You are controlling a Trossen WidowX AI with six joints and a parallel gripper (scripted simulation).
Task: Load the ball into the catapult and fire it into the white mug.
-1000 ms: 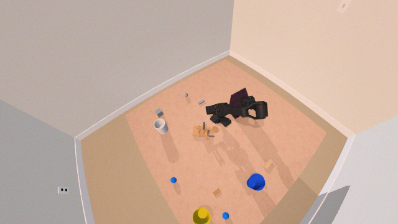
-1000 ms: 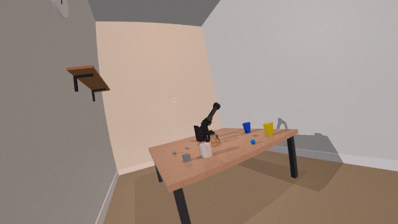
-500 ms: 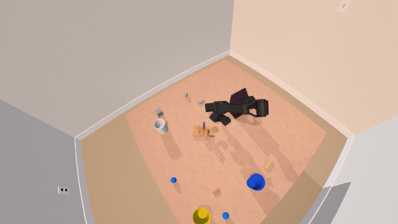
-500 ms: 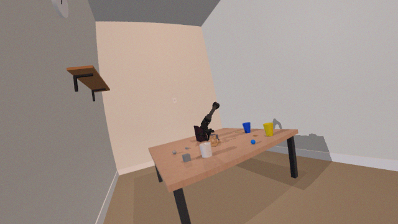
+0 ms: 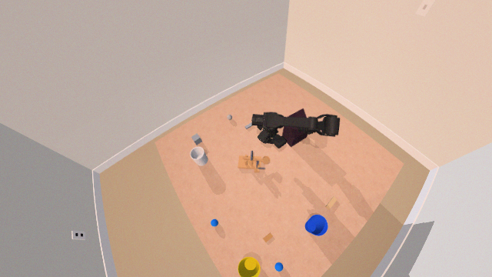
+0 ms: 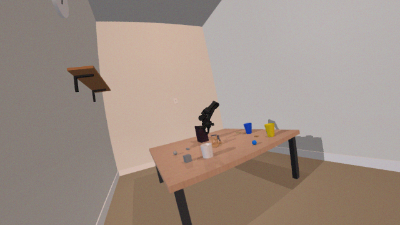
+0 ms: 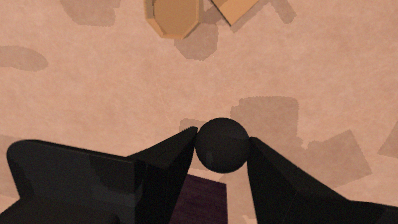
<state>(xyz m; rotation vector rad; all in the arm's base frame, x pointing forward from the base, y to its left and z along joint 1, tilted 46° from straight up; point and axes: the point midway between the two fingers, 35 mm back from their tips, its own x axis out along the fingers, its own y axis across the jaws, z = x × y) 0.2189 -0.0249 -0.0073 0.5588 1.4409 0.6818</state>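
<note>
Right now the catapult is 120 mm ahead of my gripper tip, 60 mm below it and 40 mm to the left of it. From my gripper tip the other things lie so: grey bar (250 mm to the right, 110 mm below); then black ball (10 mm above); then grey ball (400 mm to the right, 90 mm below, 90 mm ahead).
</note>
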